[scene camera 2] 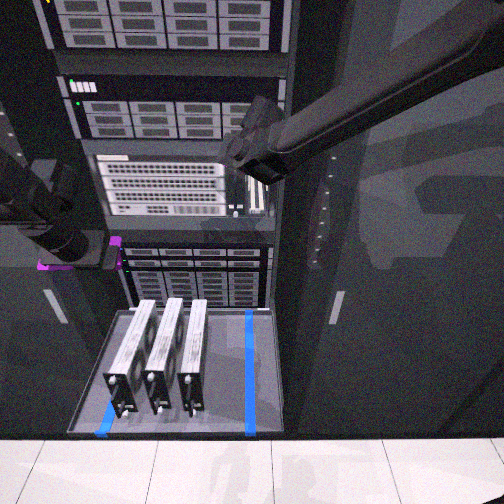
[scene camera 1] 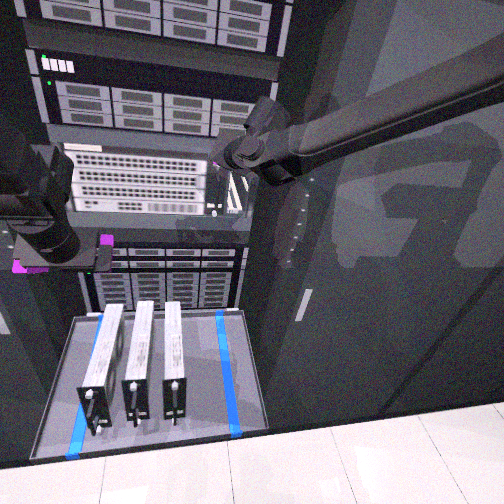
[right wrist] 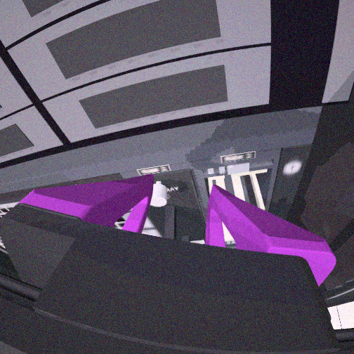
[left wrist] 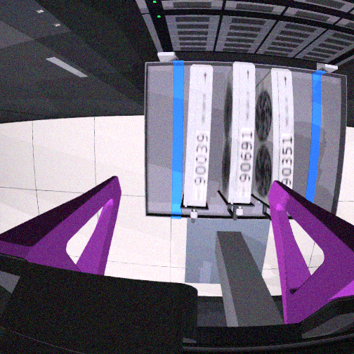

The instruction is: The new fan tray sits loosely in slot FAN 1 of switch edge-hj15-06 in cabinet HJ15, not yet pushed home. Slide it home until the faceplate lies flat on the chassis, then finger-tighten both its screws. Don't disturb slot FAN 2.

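Note:
The fan tray [scene camera 1: 215, 190] [scene camera 2: 236, 187] [right wrist: 186, 192] stands in slot FAN 1 at the right of the pale switch [scene camera 1: 140, 177] [scene camera 2: 165, 182]. Its upper screw [right wrist: 159, 195] is white and sits beside the left-hand fingertip in the right wrist view; its lower screw [scene camera 1: 214, 213] [scene camera 2: 235, 214] shows below. Whether the faceplate is flat on the chassis cannot be told. Slot FAN 2 [right wrist: 257, 187] shows pale strips inside. My right gripper [right wrist: 181, 189] is partly open and empty, in front of the faceplate's top. My left gripper [left wrist: 194, 185] [scene camera 1: 62, 252] [scene camera 2: 80, 255] is wide open and empty, away from the switch.
A grey shelf tray [scene camera 1: 200, 410] [scene camera 2: 225, 410] [left wrist: 160, 150] with blue strips holds three fan units [scene camera 1: 175, 345] [scene camera 2: 195, 340] [left wrist: 198, 135] below the switch. Drive-bay servers [scene camera 1: 135, 107] [scene camera 2: 155, 120] sit above it. Dark cabinet panels stand at both sides.

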